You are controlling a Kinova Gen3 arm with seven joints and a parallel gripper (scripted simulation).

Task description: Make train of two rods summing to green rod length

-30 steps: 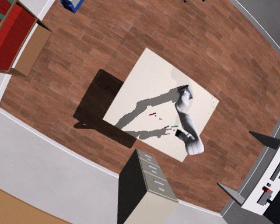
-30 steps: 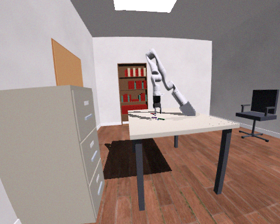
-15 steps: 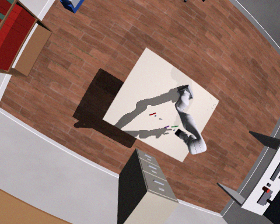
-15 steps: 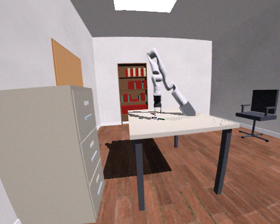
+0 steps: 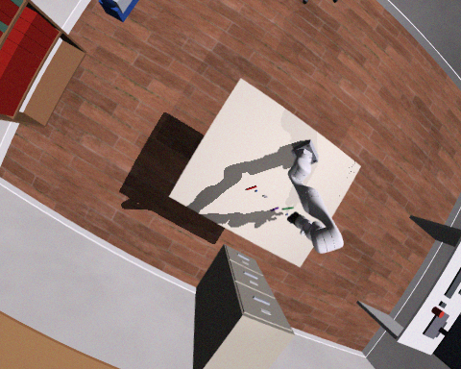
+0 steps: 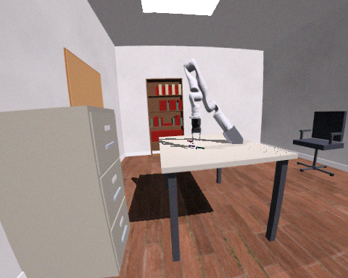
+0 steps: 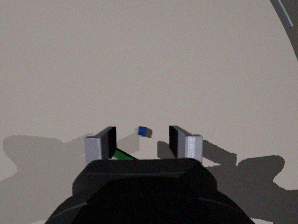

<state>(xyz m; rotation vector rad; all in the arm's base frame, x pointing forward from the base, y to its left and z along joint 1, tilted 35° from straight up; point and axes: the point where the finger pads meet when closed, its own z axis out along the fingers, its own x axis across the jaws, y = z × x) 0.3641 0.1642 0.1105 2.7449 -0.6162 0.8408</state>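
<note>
Now: hand 4 cm past the green rod, 1 cm to the left of it and 8 cm above it. Also, from my hand: grey rod: 6 cm behind, 21 cm to the right, 8 cm below; then red rod: 7 cm behind, 32 cm to the right, 8 cm below; then purple rod: 11 cm to the right, 8 cm below.
</note>
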